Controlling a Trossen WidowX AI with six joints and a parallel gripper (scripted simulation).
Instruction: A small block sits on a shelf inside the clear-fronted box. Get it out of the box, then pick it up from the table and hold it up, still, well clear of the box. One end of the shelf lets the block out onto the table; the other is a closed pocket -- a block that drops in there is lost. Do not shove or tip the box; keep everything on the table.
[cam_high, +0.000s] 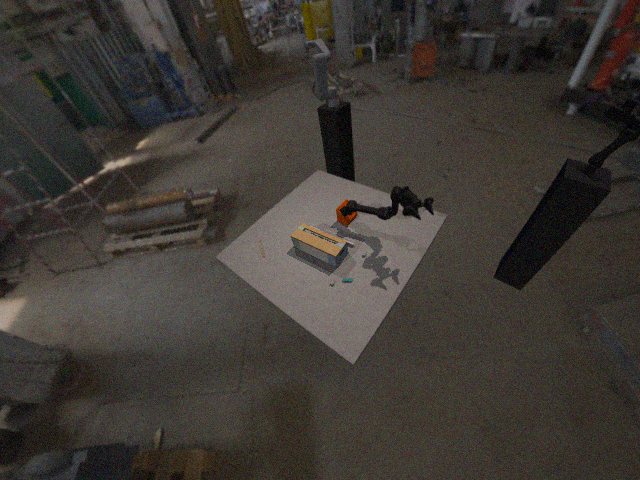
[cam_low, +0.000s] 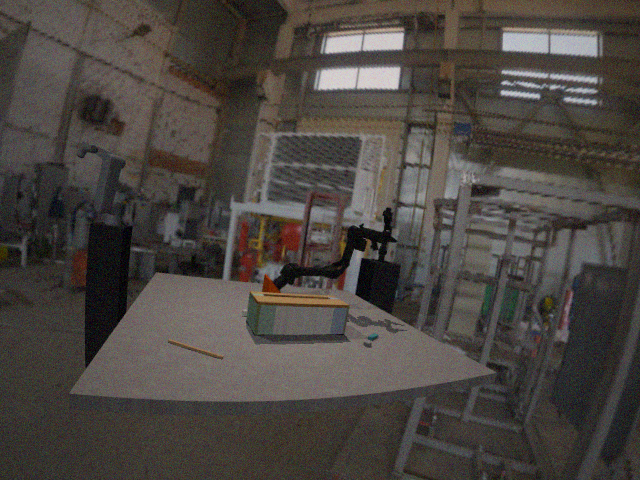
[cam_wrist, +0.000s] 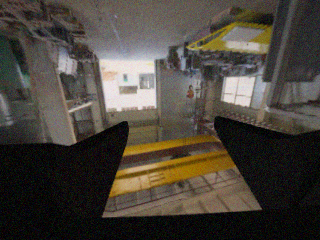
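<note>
Now: the box 250 mm ahead of my gripper tip, 600 mm to the right of it and 350 mm below it. From my gripper tip the other things lie so: teal block (380 mm ahead, 290 mm to the right, 400 mm below); then thin yellow stick (530 mm ahead, 990 mm to the right, 400 mm below).
</note>
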